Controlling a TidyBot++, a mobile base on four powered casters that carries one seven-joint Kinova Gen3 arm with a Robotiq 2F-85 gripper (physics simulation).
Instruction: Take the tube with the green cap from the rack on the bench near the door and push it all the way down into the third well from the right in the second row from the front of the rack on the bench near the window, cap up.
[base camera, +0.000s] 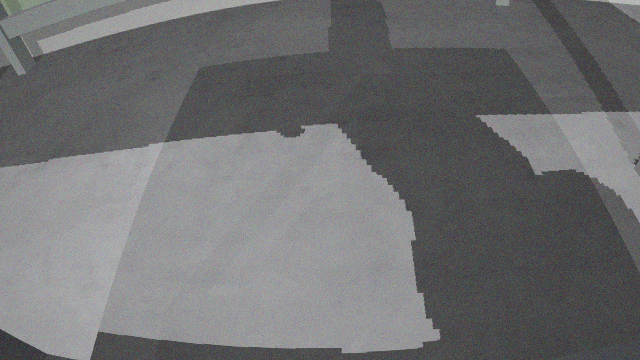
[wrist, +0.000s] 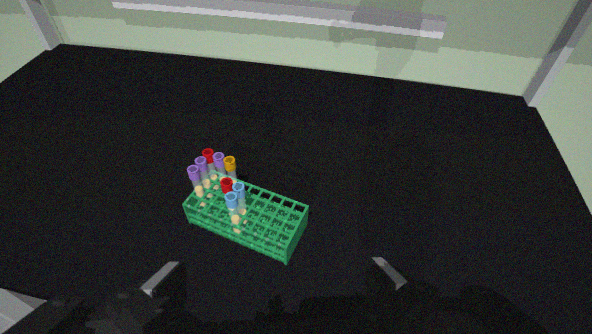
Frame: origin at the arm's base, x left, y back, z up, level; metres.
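Seen in the pictures: gripper, between the fingertips: (wrist: 276, 280).
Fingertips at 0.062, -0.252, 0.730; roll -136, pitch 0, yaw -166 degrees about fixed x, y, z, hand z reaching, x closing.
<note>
A point is followed by its place in that frame, as x, y, z.
A green rack (wrist: 297, 239) @(0.087, -0.478, 0.381) stands at an angle on a black bench top (wrist: 425, 165) @(-0.150, -0.726, 0.365) in the wrist view, a little left of the middle. Several capped tubes stand upright in its left half: purple caps (wrist: 193, 173) @(0.266, -0.501, 0.483), red caps (wrist: 227, 185) @(0.203, -0.488, 0.485), an orange-yellow cap (wrist: 229, 163) @(0.216, -0.534, 0.484) and light blue caps (wrist: 231, 200) @(0.188, -0.462, 0.484). Its right half shows empty wells. I see no green cap among the tubes. My gripper (wrist: 276, 280) @(0.062, -0.252, 0.730) is open, its fingers wide apart at the bottom of the wrist view, above the bench top and nearer than the rack. Neither rack nor gripper shows in the base camera view.
A pale rail (wrist: 280, 16) @(0.245, -1.021, 0.529) runs behind the bench's far edge, with grey posts at the far left (wrist: 41, 25) @(1.018, -1.004, 0.446) and far right (wrist: 559, 52) @(-0.456, -1.033, 0.526). In the base camera view, a bench leg and rail (base camera: 60, 20) @(0.752, -0.969, -0.273) show at the top left, above a floor (base camera: 250, 225) @(0.110, -0.355, -0.397) with dark shadows.
</note>
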